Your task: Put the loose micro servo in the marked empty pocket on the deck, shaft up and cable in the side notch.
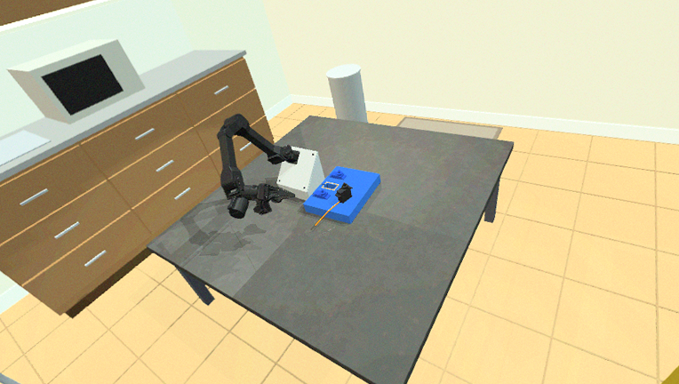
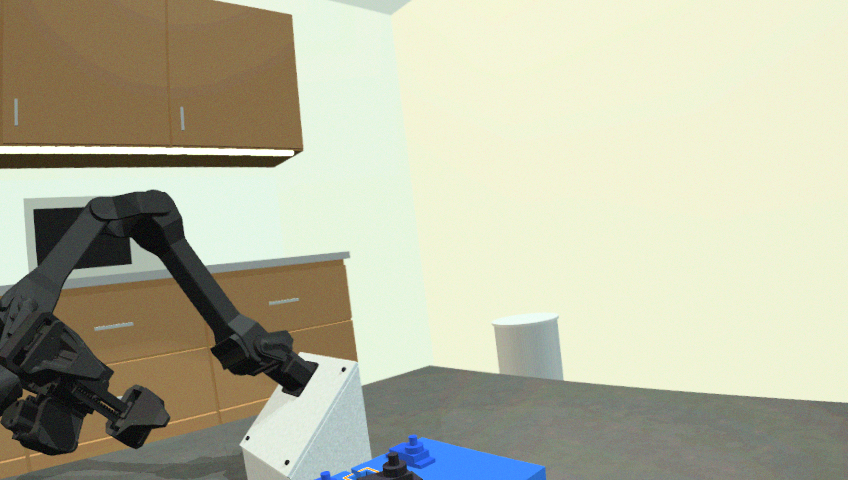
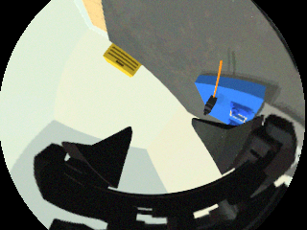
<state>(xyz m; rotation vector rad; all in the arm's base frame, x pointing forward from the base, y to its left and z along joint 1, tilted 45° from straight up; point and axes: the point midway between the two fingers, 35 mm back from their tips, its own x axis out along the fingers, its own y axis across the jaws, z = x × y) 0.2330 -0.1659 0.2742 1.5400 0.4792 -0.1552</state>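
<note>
The robot deck is 4 cm ahead of my gripper tip, 29 cm to the left of it and 22 cm below it.
</note>
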